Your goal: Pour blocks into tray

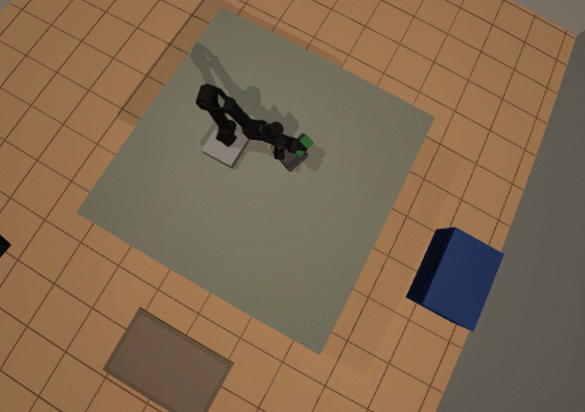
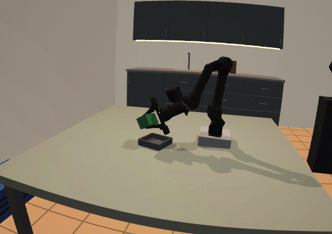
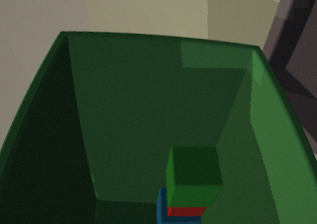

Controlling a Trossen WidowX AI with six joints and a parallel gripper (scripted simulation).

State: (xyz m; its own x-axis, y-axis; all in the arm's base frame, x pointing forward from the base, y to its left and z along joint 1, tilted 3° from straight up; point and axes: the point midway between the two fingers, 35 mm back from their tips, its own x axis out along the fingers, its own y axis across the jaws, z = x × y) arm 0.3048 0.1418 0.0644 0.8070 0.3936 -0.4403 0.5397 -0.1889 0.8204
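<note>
The bright green block is 2 cm behind my gripper tip and 1 cm below it. Also, from my gripper tip: square green cup (2 cm behind, 2 cm to the left, 2 cm above); then shallow dark grey tray (5 cm behind, 3 cm to the right, 11 cm below).
</note>
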